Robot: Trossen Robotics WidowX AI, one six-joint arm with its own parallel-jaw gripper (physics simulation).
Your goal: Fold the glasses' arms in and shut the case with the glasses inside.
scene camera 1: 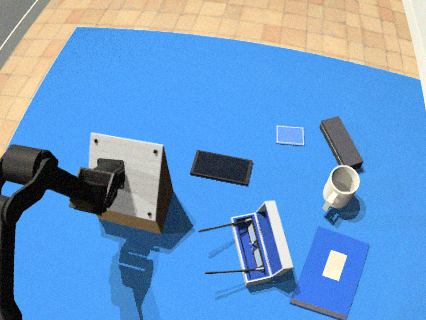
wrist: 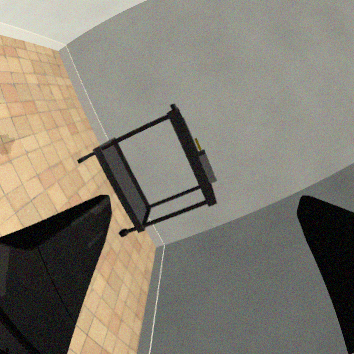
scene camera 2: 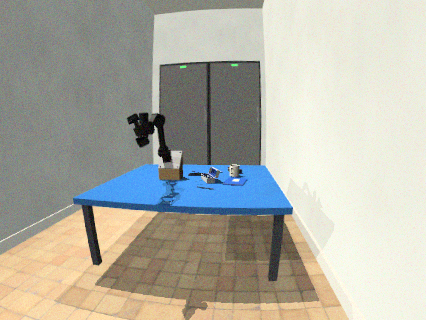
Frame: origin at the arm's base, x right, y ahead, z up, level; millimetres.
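Where they show: gripper, fingertip midpoint: [wrist: 209, 205] [scene camera 2: 132, 130]; arm's base, link origin: [scene camera 1: 110, 173] [scene camera 2: 167, 159].
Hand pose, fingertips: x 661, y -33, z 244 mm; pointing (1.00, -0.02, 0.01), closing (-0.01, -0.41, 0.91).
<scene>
Each offset is from my fingertips to the top centre of the thing. "spot": to the spot under its first point.
The white case with blue lining @[spot: dy +423, dx -583, dz -309 mm] [scene camera 1: 281, 239] [scene camera 2: 214, 173] lies open on the blue table, its lid tilted up on the right side in scene camera 1. The glasses [scene camera 1: 253, 245] lie in its tray, with both thin dark arms unfolded and reaching out over the left edge, roughly parallel. My gripper [wrist: 209, 205] is open and empty, its black fingers at the left and right of the wrist view. In scene camera 2 it hangs in the air left of the wedge-shaped block, well away from the case. The fingers do not show in scene camera 1.
The wedge block [scene camera 1: 127, 185] [scene camera 2: 171, 173] carries the arm, left of a dark phone @[dy +263, dx -796, dz -392 mm] [scene camera 1: 221, 167]. Right of the case lies a blue book @[dy +568, dx -538, dz -392 mm] [scene camera 1: 320, 250]; beyond are a white mug @[spot: dy +548, dx -721, dz -324 mm] [scene camera 1: 334, 192], a dark box @[dy +585, dx -906, dz -365 mm] [scene camera 1: 341, 141] and a pale card @[dy +438, dx -922, dz -395 mm] [scene camera 1: 290, 135]. A thin dark stick @[dy +360, dx -349, dz -390 mm] [scene camera 2: 205, 188] lies in front.
</scene>
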